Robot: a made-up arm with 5 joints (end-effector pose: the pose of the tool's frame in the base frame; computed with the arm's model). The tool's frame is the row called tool.
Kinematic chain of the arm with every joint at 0, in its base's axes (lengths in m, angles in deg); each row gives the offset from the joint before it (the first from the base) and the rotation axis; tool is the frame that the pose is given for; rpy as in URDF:
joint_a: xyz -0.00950 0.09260 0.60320 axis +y
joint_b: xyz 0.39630 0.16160 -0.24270 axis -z
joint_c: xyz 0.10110 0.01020 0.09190 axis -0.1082 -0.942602 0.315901
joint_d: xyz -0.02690 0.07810 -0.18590 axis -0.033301 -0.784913 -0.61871
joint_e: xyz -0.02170 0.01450 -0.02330 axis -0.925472 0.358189 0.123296
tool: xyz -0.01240 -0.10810 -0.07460 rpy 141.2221 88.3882 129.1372
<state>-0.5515 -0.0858 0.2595 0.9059 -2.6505</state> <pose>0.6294 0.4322 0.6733 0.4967 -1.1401 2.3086</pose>
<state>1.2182 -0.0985 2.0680 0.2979 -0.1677</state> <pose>0.1775 0.3890 -0.1538 0.2953 0.5786 0.6334</pose>
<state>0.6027 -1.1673 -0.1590 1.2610 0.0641</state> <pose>0.0698 0.2831 0.0176 0.3327 1.4750 0.2705</pose>
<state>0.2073 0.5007 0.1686 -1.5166 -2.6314</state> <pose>0.4050 0.4106 0.1590 2.8751 0.8797 0.2966</pose>
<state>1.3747 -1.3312 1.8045 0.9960 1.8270</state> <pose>-0.1821 0.4885 0.1583 0.5332 1.7787 -0.2157</pose>
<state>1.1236 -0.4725 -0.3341 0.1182 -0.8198</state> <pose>-0.2817 0.3313 0.0987 1.0590 2.6424 0.0990</pose>
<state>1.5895 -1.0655 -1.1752 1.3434 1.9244</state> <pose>-0.1310 0.3039 0.3577 2.5896 -1.1519 0.2500</pose>
